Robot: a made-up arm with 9 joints. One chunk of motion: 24 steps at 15 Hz.
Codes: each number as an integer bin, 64 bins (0 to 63) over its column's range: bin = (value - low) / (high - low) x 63, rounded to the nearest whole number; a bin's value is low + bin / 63 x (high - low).
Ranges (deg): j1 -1.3..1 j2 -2..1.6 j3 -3.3..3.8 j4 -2.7..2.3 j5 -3.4..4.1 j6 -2.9..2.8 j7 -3.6..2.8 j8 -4.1..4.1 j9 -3.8..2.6
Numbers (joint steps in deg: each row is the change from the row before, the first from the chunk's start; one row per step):
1: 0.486 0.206 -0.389 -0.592 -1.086 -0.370 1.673 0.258 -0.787
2: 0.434 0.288 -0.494 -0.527 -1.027 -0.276 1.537 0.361 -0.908
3: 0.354 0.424 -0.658 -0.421 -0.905 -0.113 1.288 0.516 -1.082
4: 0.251 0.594 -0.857 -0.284 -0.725 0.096 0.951 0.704 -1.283
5: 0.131 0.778 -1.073 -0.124 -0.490 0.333 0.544 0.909 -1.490
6: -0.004 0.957 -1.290 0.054 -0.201 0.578 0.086 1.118 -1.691
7: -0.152 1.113 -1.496 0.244 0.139 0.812 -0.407 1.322 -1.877
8: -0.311 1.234 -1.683 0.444 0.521 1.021 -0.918 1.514 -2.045
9: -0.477 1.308 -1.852 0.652 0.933 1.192 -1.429 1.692 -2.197
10: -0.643 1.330 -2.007 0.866 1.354 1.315 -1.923 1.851 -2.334
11: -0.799 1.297 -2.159 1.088 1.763 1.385 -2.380 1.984 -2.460
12: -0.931 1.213 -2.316 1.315 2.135 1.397 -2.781 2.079 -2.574
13: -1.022 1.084 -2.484 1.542 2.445 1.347 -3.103 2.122 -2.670
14: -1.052 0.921 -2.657 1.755 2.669 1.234 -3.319 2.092 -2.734
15: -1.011 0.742 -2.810 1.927 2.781 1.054 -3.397 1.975 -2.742
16: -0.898 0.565 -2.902 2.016 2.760 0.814 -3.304 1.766 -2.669
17: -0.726 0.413 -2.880 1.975 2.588 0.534 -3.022 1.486 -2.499
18: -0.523 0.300 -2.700 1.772 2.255 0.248 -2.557 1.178 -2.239
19: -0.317 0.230 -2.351 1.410 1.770 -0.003 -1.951 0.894 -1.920
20: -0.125 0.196 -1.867 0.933 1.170 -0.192 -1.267 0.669 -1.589
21: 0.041 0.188 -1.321 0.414 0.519 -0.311 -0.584 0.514 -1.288
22: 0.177 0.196 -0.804 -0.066 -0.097 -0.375 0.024 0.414 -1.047
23: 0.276 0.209 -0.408 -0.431 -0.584 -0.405 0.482 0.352 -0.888
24: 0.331 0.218 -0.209 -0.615 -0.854 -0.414 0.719 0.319 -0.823
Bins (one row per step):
1: 49 39 26 27 19 28 52 33 30
2: 47 40 25 27 20 29 51 34 28
3: 45 42 23 29 21 31 48 35 27
4: 42 45 22 30 22 33 45 37 25
5: 39 49 20 32 24 36 41 38 23
6: 35 52 18 35 27 38 36 40 21
7: 31 54 16 37 30 41 31 42 19
8: 27 57 14 40 33 43 26 43 17
9: 23 58 13 42 36 45 21 44 16
10: 18 58 11 45 40 47 17 46 14
11: 14 58 10 48 43 47 12 47 13
12: 10 56 9 51 46 47 8 47 12
13: 8 54 7 53 49 47 5 48 11
14: 7 51 6 56 51 46 3 48 10
15: 8 48 4 58 52 44 2 47 10
16: 11 45 4 59 52 41 3 45 11
17: 16 42 4 59 50 38 6 43 13
18: 21 40 5 56 48 35 10 41 15
19: 27 39 8 52 43 32 16 38 19
20: 32 38 13 46 38 30 23 37 22
21: 37 38 18 39 33 29 30 35 25
22: 40 38 22 33 28 28 36 35 27
23: 43 39 26 29 24 28 40 34 29
24: 45 39 27 26 21 27 43 34 29

